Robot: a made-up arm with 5 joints. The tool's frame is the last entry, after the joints. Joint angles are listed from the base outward. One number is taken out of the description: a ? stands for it. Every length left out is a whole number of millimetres.
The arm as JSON. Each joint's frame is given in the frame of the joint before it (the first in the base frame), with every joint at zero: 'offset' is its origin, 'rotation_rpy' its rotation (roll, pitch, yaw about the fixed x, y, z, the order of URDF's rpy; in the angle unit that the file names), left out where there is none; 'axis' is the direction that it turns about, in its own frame. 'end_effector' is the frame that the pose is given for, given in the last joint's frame.
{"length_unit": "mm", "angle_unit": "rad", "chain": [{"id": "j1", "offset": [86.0, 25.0, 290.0], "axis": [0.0, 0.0, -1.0]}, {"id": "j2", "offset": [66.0, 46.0, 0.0], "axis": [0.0, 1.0, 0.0]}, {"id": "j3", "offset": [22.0, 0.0, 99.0], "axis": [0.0, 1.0, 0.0]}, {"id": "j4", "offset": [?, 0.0, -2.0], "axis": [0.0, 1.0, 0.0]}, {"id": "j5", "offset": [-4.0, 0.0, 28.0], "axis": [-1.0, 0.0, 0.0]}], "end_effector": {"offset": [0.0, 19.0, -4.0], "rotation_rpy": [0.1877, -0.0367, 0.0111]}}
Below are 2 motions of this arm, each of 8 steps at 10 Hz.
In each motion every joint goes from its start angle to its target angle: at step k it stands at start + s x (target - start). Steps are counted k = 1, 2, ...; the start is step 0. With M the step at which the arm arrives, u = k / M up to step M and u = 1 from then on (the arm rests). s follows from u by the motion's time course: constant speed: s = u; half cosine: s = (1 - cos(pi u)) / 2; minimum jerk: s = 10 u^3 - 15 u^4 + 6 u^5.
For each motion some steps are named. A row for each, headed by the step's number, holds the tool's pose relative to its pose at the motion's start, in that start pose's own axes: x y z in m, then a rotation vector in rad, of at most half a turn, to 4 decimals.
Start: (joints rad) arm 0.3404 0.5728 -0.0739 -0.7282 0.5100
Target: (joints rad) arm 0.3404 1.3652 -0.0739 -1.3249 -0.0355
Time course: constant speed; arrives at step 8
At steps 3, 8:
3: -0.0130 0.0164 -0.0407 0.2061 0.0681 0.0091
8: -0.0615 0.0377 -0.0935 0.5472 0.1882 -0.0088

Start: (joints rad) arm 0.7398 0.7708 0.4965 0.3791 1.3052
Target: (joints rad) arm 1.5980 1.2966 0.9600 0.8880 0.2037
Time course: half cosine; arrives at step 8
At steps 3, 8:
3: 0.0234 -0.0061 -0.0417 0.6061 0.1947 0.4051
8: 0.0548 0.0272 -0.1069 1.5420 0.8719 1.4281

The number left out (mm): 108.0
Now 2 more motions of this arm.
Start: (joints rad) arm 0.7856 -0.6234 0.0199 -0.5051 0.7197
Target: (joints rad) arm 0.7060 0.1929 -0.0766 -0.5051 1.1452
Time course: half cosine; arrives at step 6
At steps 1, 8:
1: 0.0017 0.0042 -0.0069 -0.0221 0.0403 0.0280
8: -0.0204 0.0684 -0.0977 -0.3243 0.4973 0.5456

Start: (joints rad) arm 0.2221 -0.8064 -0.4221 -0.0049 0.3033
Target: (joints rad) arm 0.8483 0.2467 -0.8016 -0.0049 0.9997
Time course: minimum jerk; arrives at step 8
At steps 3, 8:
3: 0.0223 -0.0105 -0.0543 -0.3452 0.2028 -0.0199
8: 0.0113 -0.1154 -0.1782 -1.1459 0.8193 -0.0291

